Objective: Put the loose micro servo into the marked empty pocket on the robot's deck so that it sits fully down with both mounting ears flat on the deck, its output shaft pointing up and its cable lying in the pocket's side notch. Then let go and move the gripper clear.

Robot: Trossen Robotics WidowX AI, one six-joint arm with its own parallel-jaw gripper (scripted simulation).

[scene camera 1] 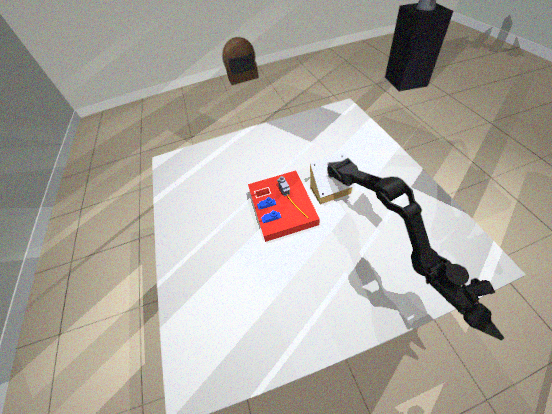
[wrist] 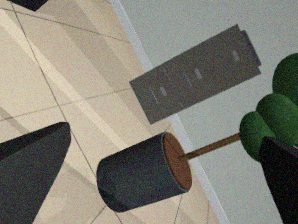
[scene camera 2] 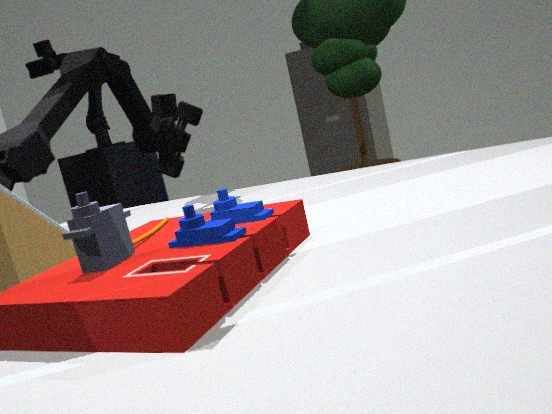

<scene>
My gripper is open, with nothing in its grasp. I also see a red deck.
My gripper also shows in the wrist view and in scene camera 2.
</scene>
